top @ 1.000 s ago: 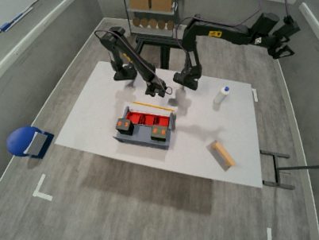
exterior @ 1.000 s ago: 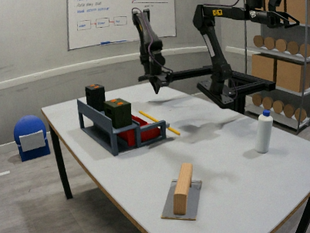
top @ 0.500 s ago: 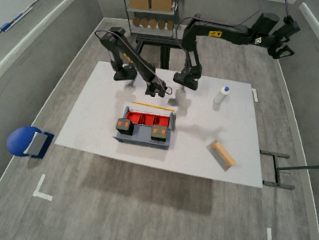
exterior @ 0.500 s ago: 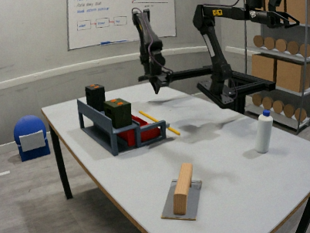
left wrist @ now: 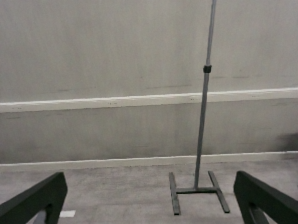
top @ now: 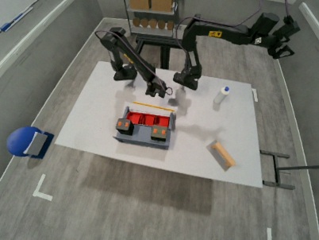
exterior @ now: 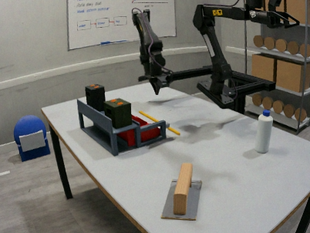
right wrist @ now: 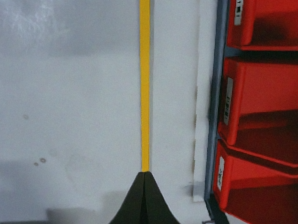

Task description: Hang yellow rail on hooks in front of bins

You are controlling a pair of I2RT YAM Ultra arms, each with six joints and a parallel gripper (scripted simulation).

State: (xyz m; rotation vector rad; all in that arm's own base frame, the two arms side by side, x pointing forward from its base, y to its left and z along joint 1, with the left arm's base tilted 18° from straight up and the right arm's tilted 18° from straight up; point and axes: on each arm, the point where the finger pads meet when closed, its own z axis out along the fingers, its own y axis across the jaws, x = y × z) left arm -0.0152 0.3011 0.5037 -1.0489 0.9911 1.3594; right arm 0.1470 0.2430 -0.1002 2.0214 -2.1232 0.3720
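Observation:
The yellow rail lies 15 cm below my right hand. The rest, counted from my right hand: green box: 28 cm ahead, 9 cm to the left, 1 cm below; then blue-grey shelf: 21 cm ahead, 9 cm below, 2 cm to the right; then white bottle: 57 cm to the left, 13 cm behind, 7 cm below.

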